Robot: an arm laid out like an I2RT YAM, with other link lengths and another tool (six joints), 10 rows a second.
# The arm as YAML. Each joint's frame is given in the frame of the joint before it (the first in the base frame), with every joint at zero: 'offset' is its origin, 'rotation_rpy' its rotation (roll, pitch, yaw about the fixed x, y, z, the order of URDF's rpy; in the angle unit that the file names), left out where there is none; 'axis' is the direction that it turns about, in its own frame. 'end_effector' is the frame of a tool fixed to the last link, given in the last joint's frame.
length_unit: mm
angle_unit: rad
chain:
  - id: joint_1
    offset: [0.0, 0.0, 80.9]
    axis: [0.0, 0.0, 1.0]
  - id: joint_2
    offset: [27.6, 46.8, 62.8]
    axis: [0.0, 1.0, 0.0]
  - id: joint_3
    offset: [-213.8, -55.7, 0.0]
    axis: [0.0, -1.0, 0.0]
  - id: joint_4
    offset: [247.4, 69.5, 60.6]
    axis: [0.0, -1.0, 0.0]
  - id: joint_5
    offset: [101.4, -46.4, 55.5]
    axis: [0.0, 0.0, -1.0]
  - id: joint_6
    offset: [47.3, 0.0, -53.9]
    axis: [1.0, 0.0, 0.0]
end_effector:
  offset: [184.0, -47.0, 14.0]
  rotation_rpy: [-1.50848, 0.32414, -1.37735]
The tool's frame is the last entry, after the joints.
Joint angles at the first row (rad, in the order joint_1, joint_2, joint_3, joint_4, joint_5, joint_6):
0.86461 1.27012 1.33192 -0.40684 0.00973 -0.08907
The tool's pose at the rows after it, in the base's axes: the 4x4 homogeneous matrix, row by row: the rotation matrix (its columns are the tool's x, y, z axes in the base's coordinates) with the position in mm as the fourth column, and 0 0 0 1 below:
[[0.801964 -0.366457 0.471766 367.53], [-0.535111 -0.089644 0.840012 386.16], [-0.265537 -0.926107 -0.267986 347.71], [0 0 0 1]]
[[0.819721 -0.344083 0.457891 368.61], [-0.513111 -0.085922 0.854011 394.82], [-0.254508 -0.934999 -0.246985 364.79], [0 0 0 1]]
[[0.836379 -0.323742 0.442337 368.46], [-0.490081 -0.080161 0.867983 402.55], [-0.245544 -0.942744 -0.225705 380.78], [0 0 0 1]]
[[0.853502 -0.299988 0.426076 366.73], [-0.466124 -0.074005 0.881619 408.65], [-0.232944 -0.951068 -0.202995 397.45], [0 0 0 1]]
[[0.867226 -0.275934 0.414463 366.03], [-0.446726 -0.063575 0.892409 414.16], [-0.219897 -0.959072 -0.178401 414.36], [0 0 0 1]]
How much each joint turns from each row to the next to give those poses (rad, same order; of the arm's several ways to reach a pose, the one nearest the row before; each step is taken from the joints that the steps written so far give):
0.00001 0.02100 0.05038 -0.00154 -0.01831 -0.01831
-0.00002 0.03393 0.06366 -0.00608 -0.01947 -0.01489
0.00003 0.02823 0.05648 -0.00497 -0.02095 -0.01181
0.00000 0.01984 0.04996 -0.00495 -0.02137 -0.01412
0.00037 0.02292 0.05154 -0.00154 -0.01565 -0.01145

